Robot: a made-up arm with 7 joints.
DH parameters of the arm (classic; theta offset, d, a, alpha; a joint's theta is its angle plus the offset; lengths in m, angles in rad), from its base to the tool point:
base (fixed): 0 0.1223 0.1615 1.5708
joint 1: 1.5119 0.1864 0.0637 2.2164
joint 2: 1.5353 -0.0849 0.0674 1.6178
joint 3: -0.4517 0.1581 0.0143 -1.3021
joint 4: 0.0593 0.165 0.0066 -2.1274
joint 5: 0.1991 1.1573 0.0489 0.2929
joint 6: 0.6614 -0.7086 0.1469 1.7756
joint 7: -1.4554 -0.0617 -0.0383 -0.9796
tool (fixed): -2.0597 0.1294 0 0
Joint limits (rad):
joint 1: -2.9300..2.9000
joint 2: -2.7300..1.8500
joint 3: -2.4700..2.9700
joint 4: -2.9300..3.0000
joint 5: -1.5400..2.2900
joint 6: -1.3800..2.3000
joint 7: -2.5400..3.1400
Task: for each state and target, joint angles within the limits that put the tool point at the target. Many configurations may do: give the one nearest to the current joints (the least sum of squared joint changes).
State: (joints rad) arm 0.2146 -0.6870 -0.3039 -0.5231 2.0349 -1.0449 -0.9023
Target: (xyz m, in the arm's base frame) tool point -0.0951 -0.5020 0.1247
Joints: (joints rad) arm 0.2350 -0.7356 -0.1941 -1.1243 1.2813 -1.1503 -0.5195
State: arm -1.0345 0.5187 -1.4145 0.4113 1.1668 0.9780 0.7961
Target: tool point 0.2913 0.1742 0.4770
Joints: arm -0.7163 0.7204 -0.5552 0.7538 0.8253 0.7926 0.6638
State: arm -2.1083 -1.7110 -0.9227 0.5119 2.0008 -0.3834 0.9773
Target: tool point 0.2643 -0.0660 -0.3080
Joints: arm -1.7678 -1.8441 -1.2833 0.3966 2.2153 -0.3061 1.0185
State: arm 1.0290 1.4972 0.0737 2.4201 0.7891 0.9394 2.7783
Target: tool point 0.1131 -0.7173 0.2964
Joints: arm 0.7752 1.8500 -0.2540 2.1910 0.9439 0.9645 2.8503
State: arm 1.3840 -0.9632 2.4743 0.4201 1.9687 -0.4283 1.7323
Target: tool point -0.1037 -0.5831 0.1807
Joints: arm 1.4601 -1.3065 2.6484 0.1454 1.6677 -0.6226 1.8263
